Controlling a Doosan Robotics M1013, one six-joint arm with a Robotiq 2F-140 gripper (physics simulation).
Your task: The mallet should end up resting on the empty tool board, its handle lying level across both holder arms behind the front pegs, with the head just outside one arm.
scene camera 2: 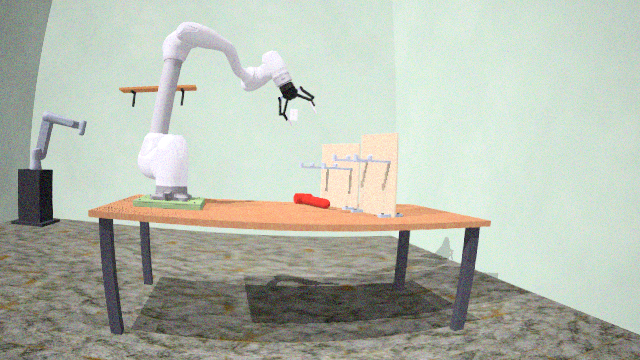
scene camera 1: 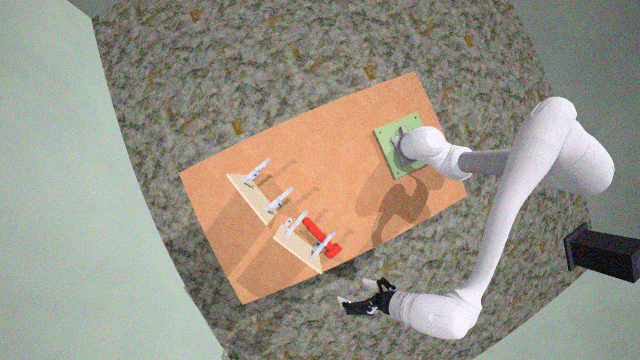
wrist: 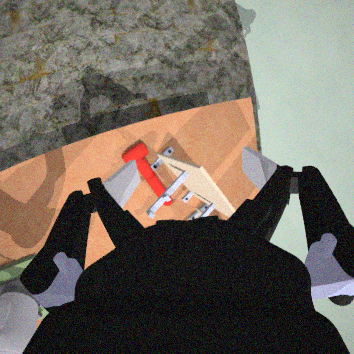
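Observation:
The red mallet [scene camera 1: 315, 231] [scene camera 2: 311, 200] [wrist: 153, 181] lies on the table at the foot of one upright tool board [scene camera 1: 299, 247] [scene camera 2: 332, 152] [wrist: 207, 186], below its holder arms. Its head lies toward the table's lower edge in scene camera 1. The other tool board [scene camera 1: 252, 197] [scene camera 2: 380, 145] stands alongside. Both boards have two pegged arms, and no mallet rests on either pair. My gripper [scene camera 1: 354, 291] [scene camera 2: 302, 116] [wrist: 188, 164] is wide open and empty, high above the table. In scene camera 1 it shows past the table's lower edge. In the wrist view, the gripper body hides parts of the arms.
The arm's green base plate [scene camera 1: 385, 137] [scene camera 2: 169, 202] is on the table [scene camera 1: 330, 145] [scene camera 2: 250, 215], at the end opposite the boards. A wall shelf [scene camera 2: 137, 89] hangs behind the arm. A black pedestal [scene camera 1: 605, 252] [scene camera 2: 35, 197] stands on the floor and bears a small grey arm [scene camera 2: 45, 135].

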